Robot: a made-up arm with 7 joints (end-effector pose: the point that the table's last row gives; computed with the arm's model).
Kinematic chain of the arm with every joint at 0, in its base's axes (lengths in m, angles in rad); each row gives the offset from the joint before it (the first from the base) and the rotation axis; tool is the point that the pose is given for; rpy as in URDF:
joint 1: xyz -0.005 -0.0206 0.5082 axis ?
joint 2: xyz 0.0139 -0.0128 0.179 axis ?
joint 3: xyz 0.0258 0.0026 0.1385 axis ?
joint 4: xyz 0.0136 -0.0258 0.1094 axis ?
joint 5: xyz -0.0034 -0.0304 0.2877 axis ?
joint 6: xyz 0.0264 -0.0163 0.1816 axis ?
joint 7: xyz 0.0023 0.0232 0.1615 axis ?
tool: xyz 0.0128 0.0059 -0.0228 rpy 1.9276 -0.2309 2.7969
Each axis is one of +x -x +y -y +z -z.
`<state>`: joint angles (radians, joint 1 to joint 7).
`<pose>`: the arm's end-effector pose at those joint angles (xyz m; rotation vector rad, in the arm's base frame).
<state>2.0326 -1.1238 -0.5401 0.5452 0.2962 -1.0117 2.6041</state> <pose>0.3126 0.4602 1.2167 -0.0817 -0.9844 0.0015</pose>
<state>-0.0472 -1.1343 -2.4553 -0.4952 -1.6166 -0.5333 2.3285</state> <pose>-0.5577 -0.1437 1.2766 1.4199 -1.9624 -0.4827</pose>
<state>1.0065 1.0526 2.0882 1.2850 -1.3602 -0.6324 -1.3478</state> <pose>-0.2577 -0.4532 1.2071 1.2412 1.2661 1.5819</pose>
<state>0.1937 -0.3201 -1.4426 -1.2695 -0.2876 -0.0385 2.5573</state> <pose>-0.2291 -0.5632 1.1089 1.1566 0.4664 2.7865</pose>
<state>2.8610 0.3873 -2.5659 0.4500 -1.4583 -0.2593 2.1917</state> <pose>-0.0980 -0.2524 1.4835 1.7279 1.3185 1.8298</pose>
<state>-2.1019 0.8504 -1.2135 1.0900 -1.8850 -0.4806 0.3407</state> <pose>-0.7167 0.2615 0.8169 -0.2416 0.4055 1.3492</pose>
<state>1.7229 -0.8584 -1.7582 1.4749 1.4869 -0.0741 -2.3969</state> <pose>0.6316 0.1157 0.8590 -1.1968 -1.2423 -0.4990</pose>
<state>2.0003 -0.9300 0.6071 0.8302 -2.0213 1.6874 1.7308</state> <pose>0.0156 0.2711 1.3054 2.5012 1.0024 -0.6520</pose>
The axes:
joint 1: -z
joint 2: +y
joint 3: -z
joint 4: +y
joint 5: -z
joint 6: +y
joint 7: -z

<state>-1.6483 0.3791 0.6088 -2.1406 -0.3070 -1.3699 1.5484</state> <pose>-0.0953 -0.3534 0.7009 1.0286 1.3397 -2.3737</pose>
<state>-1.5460 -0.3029 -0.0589 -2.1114 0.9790 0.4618 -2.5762</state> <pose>0.1405 -0.4727 0.5221 -2.2745 -0.2629 0.2938</pose>
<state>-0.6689 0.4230 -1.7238 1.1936 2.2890 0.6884 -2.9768</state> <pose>-0.0973 0.5881 1.1357 0.7335 -0.4981 0.0992</pose>
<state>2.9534 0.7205 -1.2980 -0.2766 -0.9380 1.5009 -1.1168</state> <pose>-0.4422 -0.0766 1.2809 -0.1325 -1.2464 -2.1016</pose>
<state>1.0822 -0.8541 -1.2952 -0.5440 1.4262 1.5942 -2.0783</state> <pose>-0.4139 0.1867 1.2650 1.1854 -1.3606 -1.7680</pose>
